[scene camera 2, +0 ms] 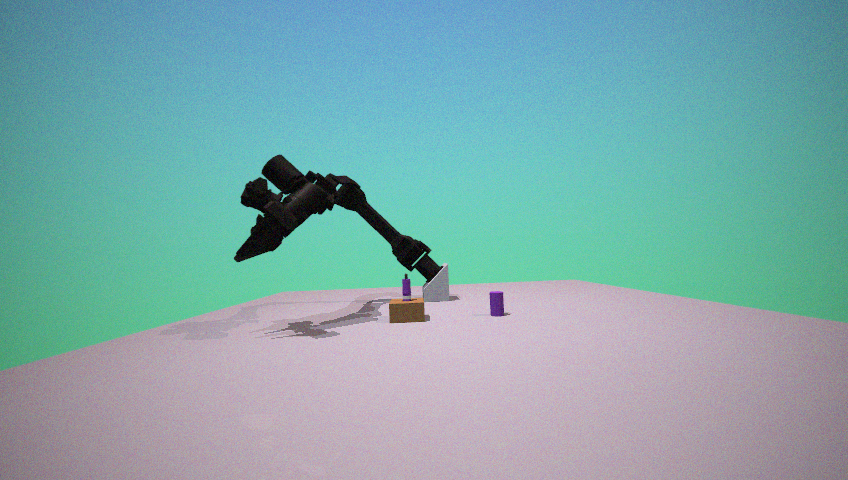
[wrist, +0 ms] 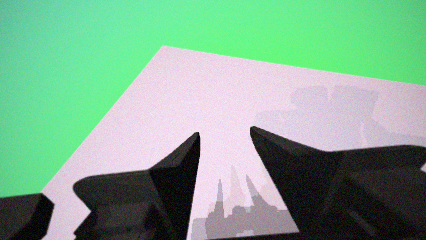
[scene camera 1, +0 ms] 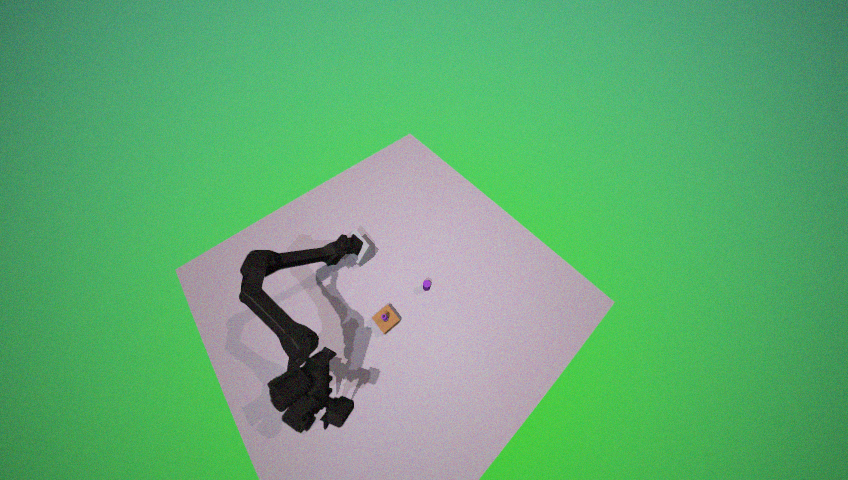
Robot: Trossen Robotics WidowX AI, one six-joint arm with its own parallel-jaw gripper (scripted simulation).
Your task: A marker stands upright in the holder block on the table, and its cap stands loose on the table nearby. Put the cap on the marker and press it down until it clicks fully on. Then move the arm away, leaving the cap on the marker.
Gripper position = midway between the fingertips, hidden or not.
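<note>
What you'd be looking at is the gripper (scene camera 2: 236, 258), also at (wrist: 224, 133) and again at (scene camera 1: 317, 424).
</note>
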